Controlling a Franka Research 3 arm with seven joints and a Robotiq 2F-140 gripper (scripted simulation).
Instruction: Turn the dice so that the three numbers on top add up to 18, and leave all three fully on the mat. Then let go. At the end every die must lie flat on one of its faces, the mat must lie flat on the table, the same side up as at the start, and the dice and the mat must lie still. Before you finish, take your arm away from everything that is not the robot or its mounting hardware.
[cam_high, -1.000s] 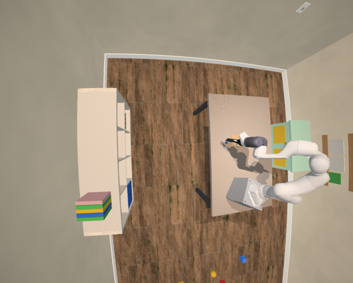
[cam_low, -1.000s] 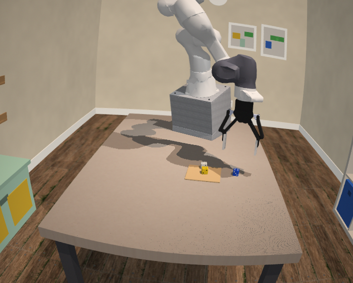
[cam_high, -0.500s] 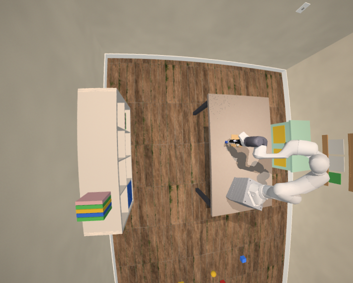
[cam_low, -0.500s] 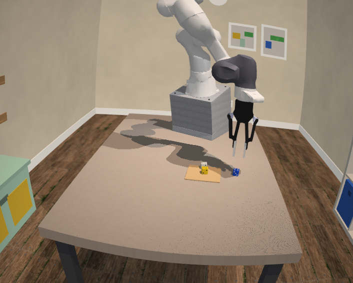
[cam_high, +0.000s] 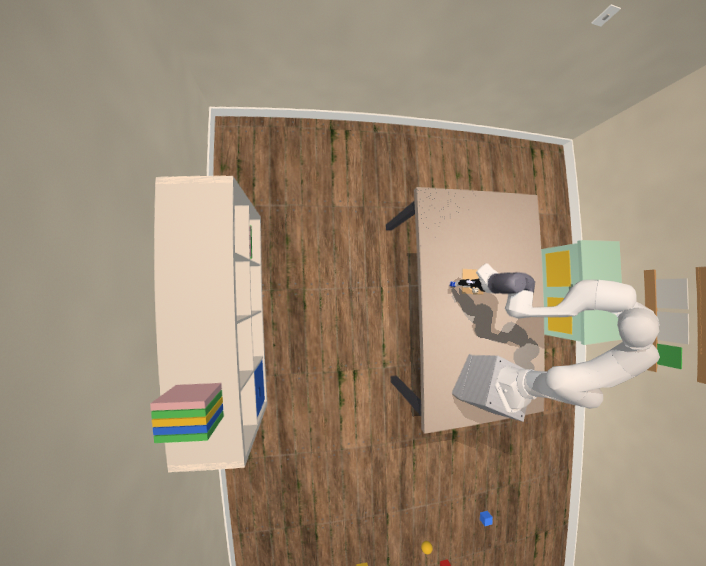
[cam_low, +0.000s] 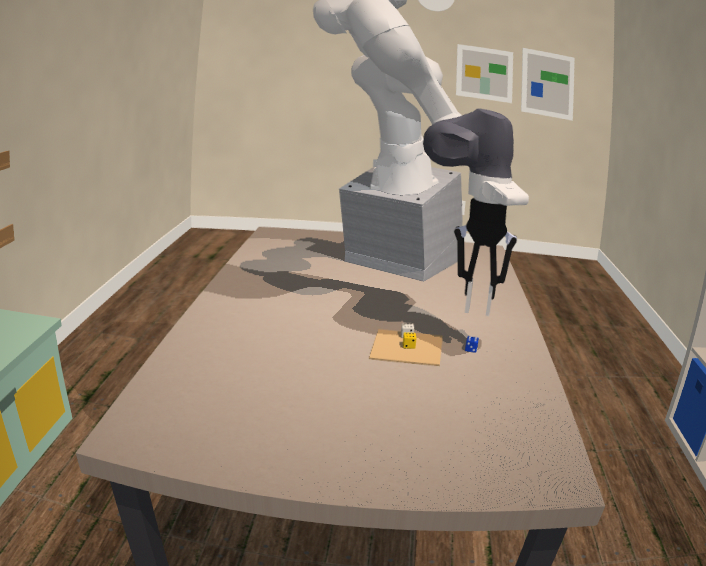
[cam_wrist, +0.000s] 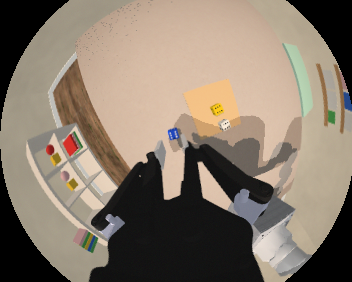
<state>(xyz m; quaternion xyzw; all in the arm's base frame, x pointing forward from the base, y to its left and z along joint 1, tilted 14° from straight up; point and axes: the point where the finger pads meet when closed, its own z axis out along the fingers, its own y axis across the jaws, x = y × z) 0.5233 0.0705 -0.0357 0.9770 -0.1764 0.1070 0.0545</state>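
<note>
Now: the blue die 10 cm below my hand. Also, from my hand: white die 6 cm behind, 13 cm to the right, 10 cm below; then yellow die 1 cm behind, 13 cm to the right, 10 cm below; then mat 1 cm behind, 14 cm to the right, 12 cm below.
</note>
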